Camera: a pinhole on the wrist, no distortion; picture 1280 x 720 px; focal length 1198.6 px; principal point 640.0 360.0 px. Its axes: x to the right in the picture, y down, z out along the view. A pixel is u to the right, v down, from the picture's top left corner.
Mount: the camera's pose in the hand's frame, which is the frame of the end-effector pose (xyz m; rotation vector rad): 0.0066 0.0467 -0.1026 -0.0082 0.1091 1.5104
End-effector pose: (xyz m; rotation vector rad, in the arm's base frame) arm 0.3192 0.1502 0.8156 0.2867 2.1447 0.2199
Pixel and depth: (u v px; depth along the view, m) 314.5 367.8 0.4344
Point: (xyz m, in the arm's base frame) 0.5825 0.1368 0.5976
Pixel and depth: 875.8 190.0 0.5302
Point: 0.6182 0.3819 0.5398
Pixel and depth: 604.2 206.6 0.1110
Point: 0.3162 0.2070 0.8029
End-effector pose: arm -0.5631 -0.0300 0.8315 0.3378 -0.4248 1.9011
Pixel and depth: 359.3 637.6 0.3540
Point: -0.5303 -0.1913 1.0419
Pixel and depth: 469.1 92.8 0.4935
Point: -0.6079 -0.0835 1.2390
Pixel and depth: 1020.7 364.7 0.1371
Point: -0.6620 -0.0620 0.8532
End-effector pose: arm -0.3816 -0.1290 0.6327 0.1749 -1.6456 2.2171
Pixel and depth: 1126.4 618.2 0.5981
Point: -0.5011 -0.6828 0.4553
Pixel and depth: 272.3 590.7 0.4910
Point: -0.3492 -0.5084 0.7927
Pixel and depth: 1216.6 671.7 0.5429
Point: -0.4862 -0.6374 0.4198
